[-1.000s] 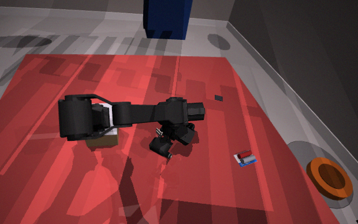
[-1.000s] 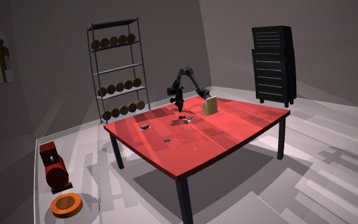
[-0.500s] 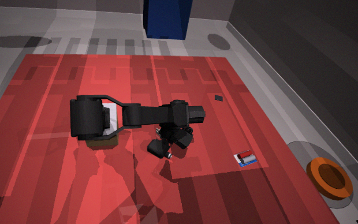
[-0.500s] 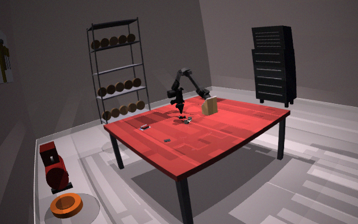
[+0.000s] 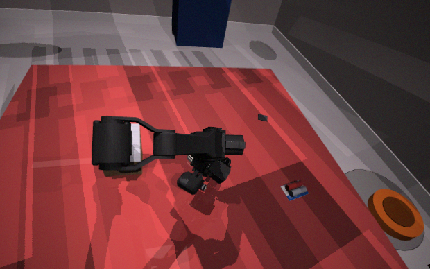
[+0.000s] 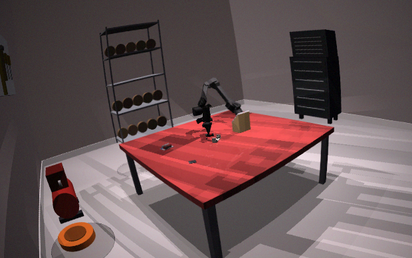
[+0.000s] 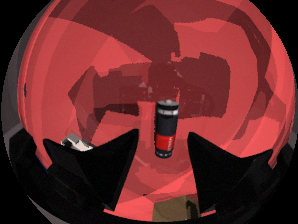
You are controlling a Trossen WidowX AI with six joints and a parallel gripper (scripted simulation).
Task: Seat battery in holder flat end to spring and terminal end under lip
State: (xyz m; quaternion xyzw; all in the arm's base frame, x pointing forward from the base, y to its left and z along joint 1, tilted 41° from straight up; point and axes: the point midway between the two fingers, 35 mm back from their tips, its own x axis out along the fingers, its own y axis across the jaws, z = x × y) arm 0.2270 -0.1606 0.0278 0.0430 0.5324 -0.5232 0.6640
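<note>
The battery lies 20 mm below my gripper tip and 10 mm behind it. The rest, counted from my gripper tip: dark plate (400 mm ahead, 280 mm to the left, 20 mm below).
</note>
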